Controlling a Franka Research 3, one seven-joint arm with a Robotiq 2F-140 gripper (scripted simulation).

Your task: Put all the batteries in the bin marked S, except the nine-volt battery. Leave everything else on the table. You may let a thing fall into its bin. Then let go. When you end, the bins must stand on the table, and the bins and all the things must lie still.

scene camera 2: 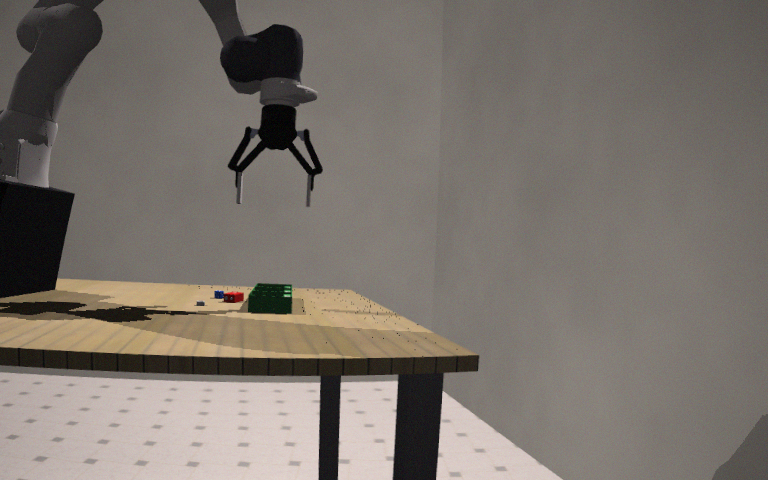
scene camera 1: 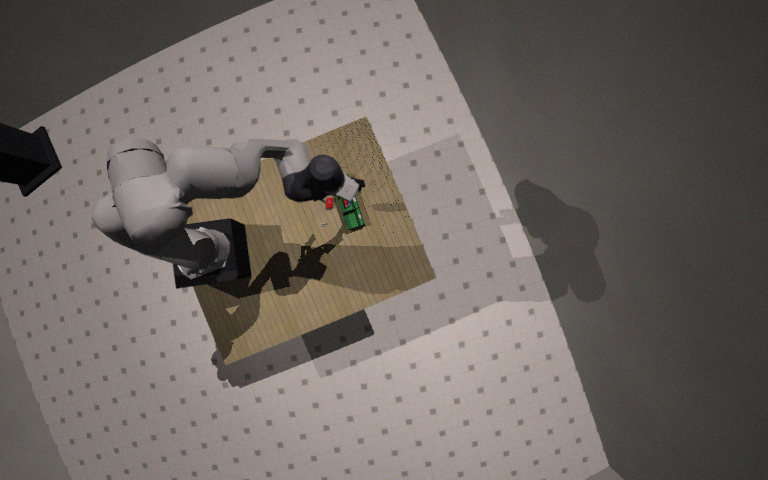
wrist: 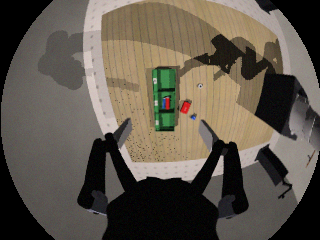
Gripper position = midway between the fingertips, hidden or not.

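You'd see my gripper (scene camera 2: 273,204) here, and the gripper is there in the wrist view too (wrist: 165,124). There's also a green bin row (scene camera 2: 264,298), and the wrist view has that row as well (wrist: 165,78).
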